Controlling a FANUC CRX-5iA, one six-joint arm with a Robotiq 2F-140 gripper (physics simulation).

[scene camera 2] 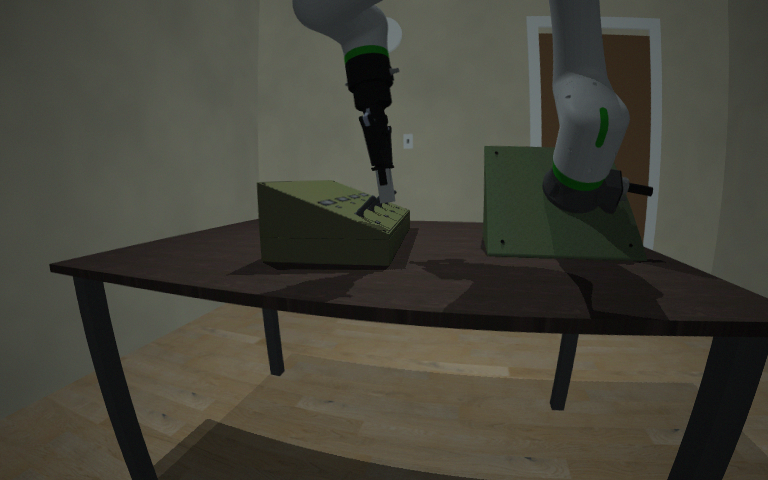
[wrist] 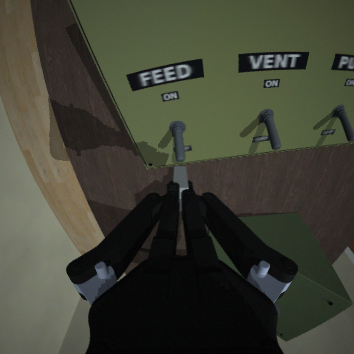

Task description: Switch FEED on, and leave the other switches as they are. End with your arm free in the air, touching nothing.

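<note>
The FEED switch is a grey toggle lever on the sloped green-yellow panel box; its lever points down, toward its OFF label. The VENT switch and a third, partly shown switch also point down to OFF. My gripper is shut with nothing between its fingers. In the wrist view its pale tip is just below the end of the FEED lever, very close to it; whether they touch I cannot tell. In the scene view the tip is at the panel's low edge, by the levers.
A second green box stands on the dark table, to the right in the scene view. A part of the arm hangs in front of it. The panel box carries several small square windows above its switches.
</note>
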